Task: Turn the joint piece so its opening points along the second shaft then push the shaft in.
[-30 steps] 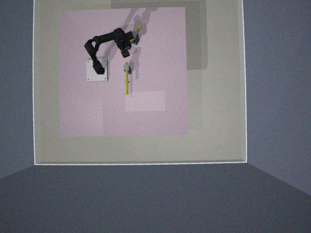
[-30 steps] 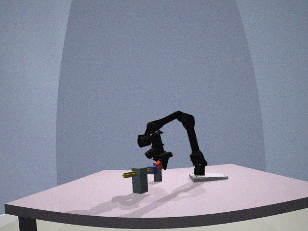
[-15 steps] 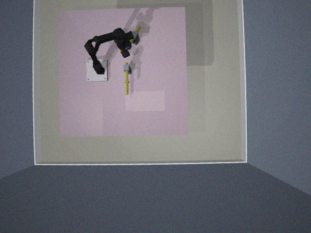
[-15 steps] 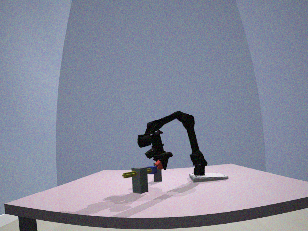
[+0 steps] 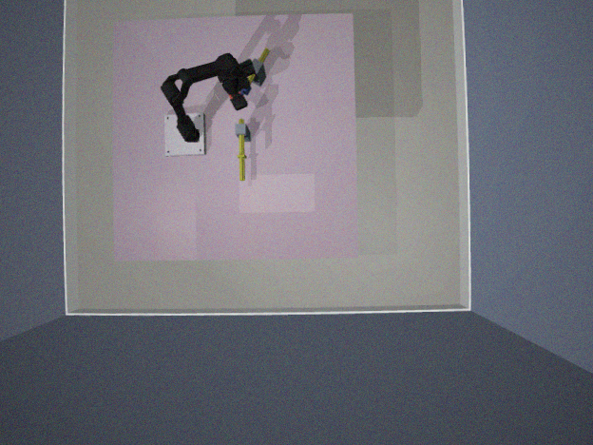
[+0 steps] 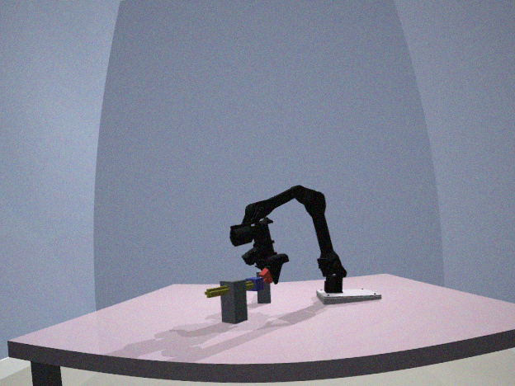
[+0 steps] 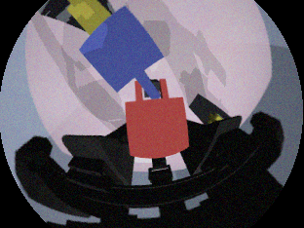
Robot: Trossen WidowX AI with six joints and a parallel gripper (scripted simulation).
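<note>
The red joint piece lies 30 mm above my gripper tip, 20 mm ahead of it and 10 mm to the left of it.
</note>
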